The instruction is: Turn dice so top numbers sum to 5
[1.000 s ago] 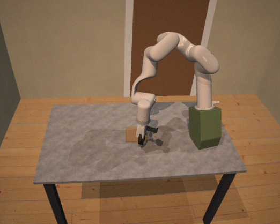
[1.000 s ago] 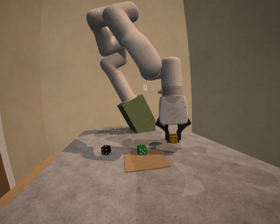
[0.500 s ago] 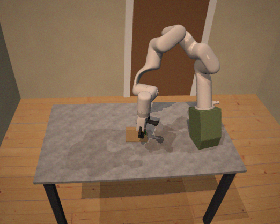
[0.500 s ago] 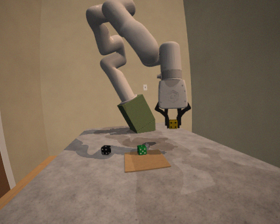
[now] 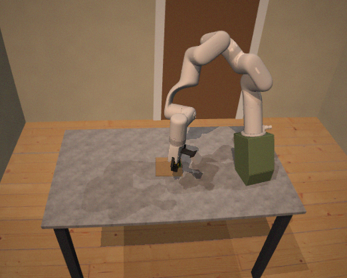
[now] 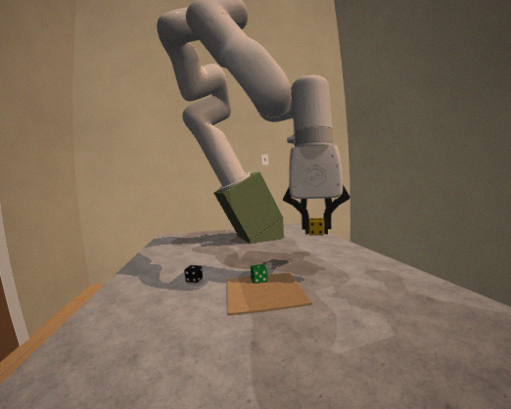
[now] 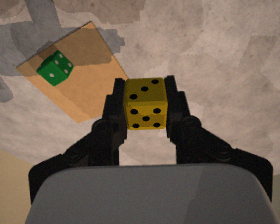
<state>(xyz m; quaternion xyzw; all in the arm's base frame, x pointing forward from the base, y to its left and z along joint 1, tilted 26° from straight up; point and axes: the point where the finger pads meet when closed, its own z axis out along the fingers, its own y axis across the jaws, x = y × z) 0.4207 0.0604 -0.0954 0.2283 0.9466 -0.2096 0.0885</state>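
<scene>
Now: the tan mat 10 mm ahead of my hand, 120 mm to the right of it and 120 mm below it. The rest, counted from my hand: green die: 40 mm behind, 120 mm to the right, 100 mm below; then yellow die: 10 mm below; then black die: 90 mm behind, 250 mm to the right, 110 mm below.
</scene>
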